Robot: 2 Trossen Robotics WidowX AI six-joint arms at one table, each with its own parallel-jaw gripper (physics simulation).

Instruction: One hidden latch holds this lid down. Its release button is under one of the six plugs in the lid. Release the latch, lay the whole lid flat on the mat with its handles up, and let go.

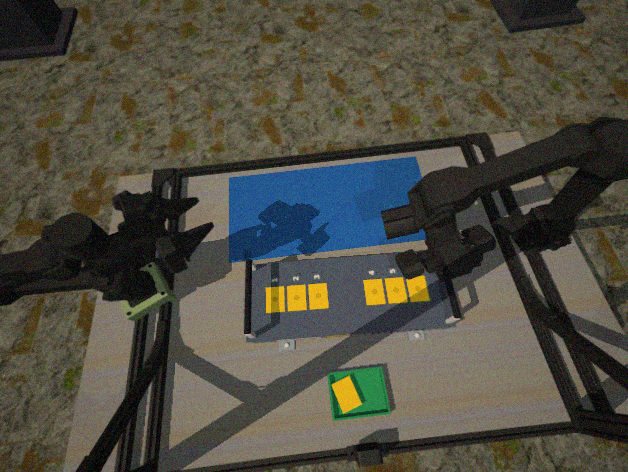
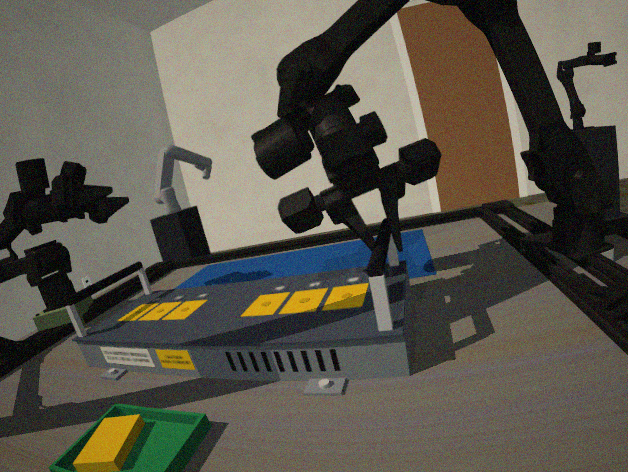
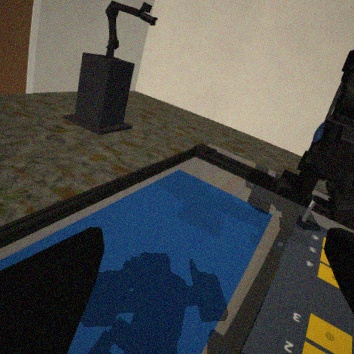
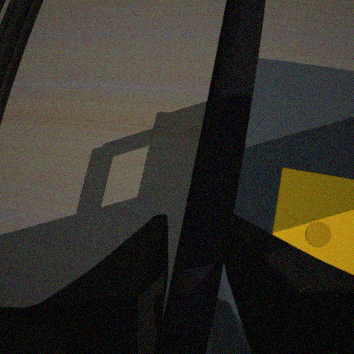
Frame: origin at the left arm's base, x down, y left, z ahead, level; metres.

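Where they show: left gripper, fingertip midpoint: (image 1: 205,211) (image 2: 121,194) (image 3: 215,239); right gripper, fingertip midpoint: (image 1: 446,279) (image 2: 391,255) (image 3: 343,220) (image 4: 193,225); left arm's base at its link origin: (image 1: 140,289) (image 2: 62,304); right arm's base at its link origin: (image 1: 529,242) (image 2: 579,248) (image 3: 301,190).
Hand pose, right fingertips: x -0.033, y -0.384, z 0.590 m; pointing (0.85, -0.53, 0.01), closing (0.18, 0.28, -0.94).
Things, the pixels of their top centre, and the offset from my right fingertips. "spot": a spot on its surface instead. Level surfaces: height alone.
- grey lid at a spot on its surface: (image 2: 223,309) (image 1: 349,296) spot: dx +0.037, dy +0.094, dz -0.193 m
- lid's left handle at a spot on its surface: (image 2: 109,281) (image 1: 251,294) spot: dx -0.018, dy +0.206, dz -0.376 m
- right handle at a spot on its surface: (image 4: 220,125) (image 1: 452,289) spot: dx -0.025, dy -0.023, dz -0.019 m
- blue mat at its surface level: dx +0.084 m
- green tray at its top centre: (image 2: 126,441) (image 1: 358,392) dx +0.069, dy -0.077, dz -0.293 m
- loose yellow block at its top centre: (image 2: 108,437) (image 1: 346,394) dx +0.069, dy -0.066, dz -0.315 m
The grey lid (image 1: 345,294) (image 2: 223,309) (image 3: 285,285) lies level on its box, with yellow plugs 1 (image 1: 275,304) to 6 (image 1: 418,290) (image 2: 346,296) (image 4: 325,215) seated in it. No release button shows. The lid's left handle (image 1: 248,299) (image 2: 109,281) stands free. My right gripper (image 2: 386,243) (image 4: 193,225) is shut on the right handle (image 1: 452,299) (image 2: 376,266) (image 4: 220,125), its fingers on either side of the black bar. My left gripper (image 1: 204,213) (image 2: 119,195) (image 3: 215,239) is open and empty, raised left of the lid. The blue mat (image 1: 324,187) (image 2: 304,261) (image 3: 150,210) lies behind the lid.
A green tray (image 1: 375,390) (image 2: 167,436) with a loose yellow block (image 1: 346,394) (image 2: 109,441) stands in front of the box. Two small metal tabs (image 1: 286,345) (image 1: 416,335) sit at the box's front edge. A pale green bracket (image 1: 159,299) shows by the left arm. Dark rails frame the table.
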